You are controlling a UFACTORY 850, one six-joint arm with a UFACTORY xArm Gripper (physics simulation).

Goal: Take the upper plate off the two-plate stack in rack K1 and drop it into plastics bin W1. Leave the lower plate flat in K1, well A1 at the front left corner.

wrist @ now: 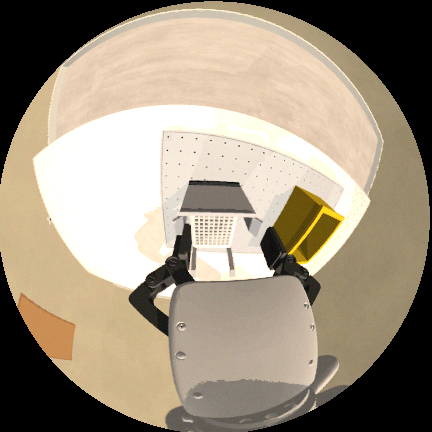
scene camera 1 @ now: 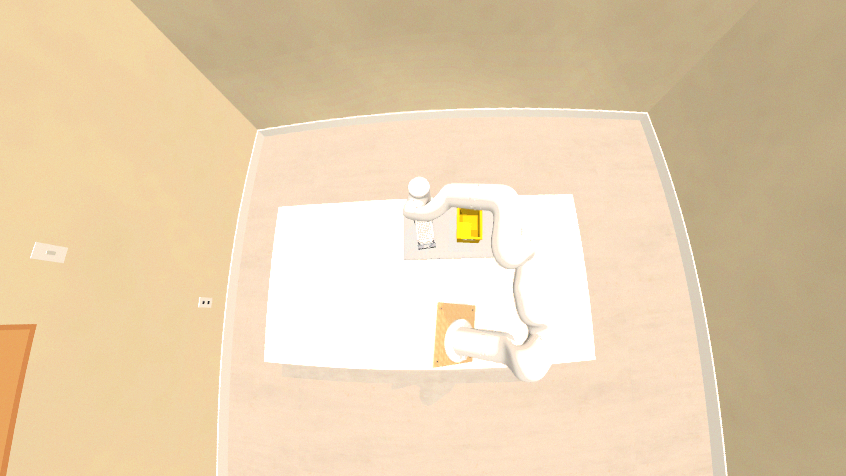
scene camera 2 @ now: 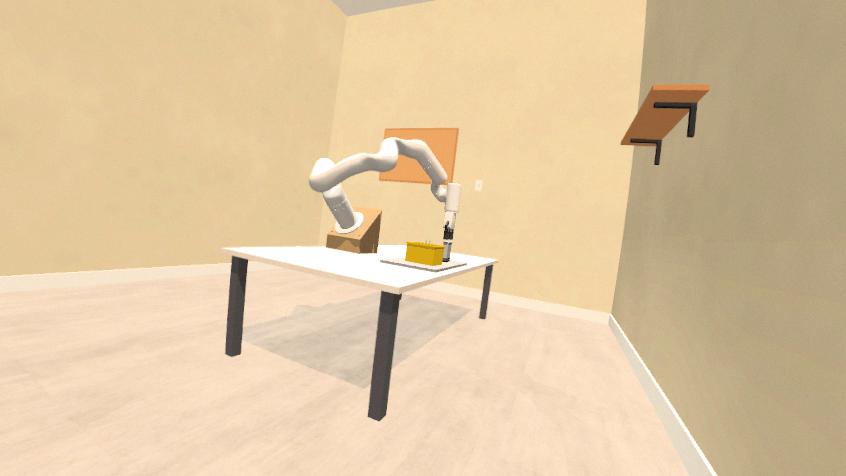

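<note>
My gripper point(wrist: 229, 234) point(scene camera 2: 448, 234) is open and empty. It hangs low at rack K1 point(scene camera 1: 425, 245) point(scene camera 2: 447, 251) point(wrist: 216, 199), one black finger towards each side of the plates in the wrist view. The plate stack shows as a pale gridded top point(scene camera 1: 424, 231) point(wrist: 213, 231) inside the rack and looks level. I cannot make out the seam between upper and lower plate, the well A1 corner, or whether a finger touches anything. The yellow plastics bin W1 point(scene camera 1: 469, 225) point(scene camera 2: 423, 253) point(wrist: 309, 227) stands beside the rack, on the right in the top and wrist views.
Rack and bin stand on a grey perforated board point(scene camera 1: 444, 250) point(wrist: 175, 160) on the white table point(scene camera 1: 337, 284) point(scene camera 2: 319, 260). The rack's tall end wall rises beyond the plates in the wrist view. The arm point(scene camera 1: 473, 195) point(scene camera 2: 414, 149) reaches over the board's far edge, past the bin.
</note>
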